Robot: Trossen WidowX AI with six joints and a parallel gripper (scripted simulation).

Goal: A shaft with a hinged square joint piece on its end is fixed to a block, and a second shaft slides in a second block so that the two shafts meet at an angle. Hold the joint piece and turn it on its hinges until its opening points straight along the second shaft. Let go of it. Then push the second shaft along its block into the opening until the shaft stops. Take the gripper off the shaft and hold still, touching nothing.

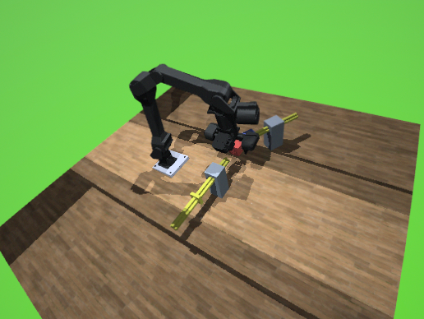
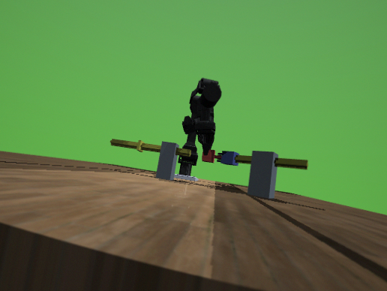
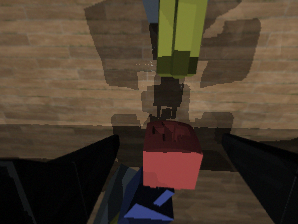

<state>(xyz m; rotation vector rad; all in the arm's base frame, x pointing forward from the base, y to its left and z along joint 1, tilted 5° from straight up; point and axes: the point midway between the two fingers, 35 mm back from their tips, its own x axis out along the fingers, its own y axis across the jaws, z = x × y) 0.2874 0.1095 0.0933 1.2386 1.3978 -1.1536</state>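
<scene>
The red joint piece is 10 mm to the left of my gripper tip.
</scene>
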